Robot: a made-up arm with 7 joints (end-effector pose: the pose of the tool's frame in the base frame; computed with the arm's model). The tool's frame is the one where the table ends. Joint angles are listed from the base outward.
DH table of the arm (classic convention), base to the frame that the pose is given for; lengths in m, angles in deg. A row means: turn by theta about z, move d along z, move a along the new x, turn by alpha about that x. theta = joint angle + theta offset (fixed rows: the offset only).
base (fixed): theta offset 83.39  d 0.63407  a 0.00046  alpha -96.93
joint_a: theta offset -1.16  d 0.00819  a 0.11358  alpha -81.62
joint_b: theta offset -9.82  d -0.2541  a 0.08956  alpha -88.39
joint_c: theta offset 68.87  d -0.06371  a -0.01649  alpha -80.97
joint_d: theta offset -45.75  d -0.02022  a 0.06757  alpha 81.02
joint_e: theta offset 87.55  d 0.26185  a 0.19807  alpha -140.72
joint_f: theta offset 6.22  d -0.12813  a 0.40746  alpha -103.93
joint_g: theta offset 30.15  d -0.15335  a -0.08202  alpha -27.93
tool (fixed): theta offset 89.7  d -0.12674  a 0  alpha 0
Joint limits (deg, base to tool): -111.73..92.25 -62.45..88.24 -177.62..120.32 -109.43..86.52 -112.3..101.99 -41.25..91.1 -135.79..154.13
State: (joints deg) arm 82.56 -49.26 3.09 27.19 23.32 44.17 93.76
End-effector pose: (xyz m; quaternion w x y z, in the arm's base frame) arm 0.6130 0.2711 0.8848 0.2061 0.4297 -0.7526 -0.4545
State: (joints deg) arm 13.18 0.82 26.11 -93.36 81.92 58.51 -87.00
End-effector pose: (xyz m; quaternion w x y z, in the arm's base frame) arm -0.4070 -0.0965 1.1292 0.0181 0.6259 -0.5480 0.5547
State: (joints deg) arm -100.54 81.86 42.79 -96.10 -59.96 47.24 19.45
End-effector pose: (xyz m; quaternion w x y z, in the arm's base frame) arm 0.2605 0.3821 0.6425 0.3266 0.1859 -0.2474 0.8931
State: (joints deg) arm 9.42 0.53 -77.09 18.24 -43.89 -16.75 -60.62
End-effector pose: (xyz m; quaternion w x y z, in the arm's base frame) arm 0.5427 0.3810 1.2245 0.3351 -0.9225 0.0168 -0.1910
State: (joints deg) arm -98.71 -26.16 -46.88 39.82 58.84 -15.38 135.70
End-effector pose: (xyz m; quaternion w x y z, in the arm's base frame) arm 0.6955 -0.1248 0.6004 0.1293 -0.4295 -0.7493 0.4872
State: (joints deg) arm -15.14 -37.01 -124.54 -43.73 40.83 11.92 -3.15
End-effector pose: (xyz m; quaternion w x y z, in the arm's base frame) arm -0.5087 -0.0911 1.4018 0.5710 -0.6218 0.0388 -0.5346
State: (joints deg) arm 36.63 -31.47 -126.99 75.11 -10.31 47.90 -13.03
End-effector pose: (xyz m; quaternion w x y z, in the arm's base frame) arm -0.3746 0.7723 0.5384 0.3606 0.7267 0.5336 -0.2389
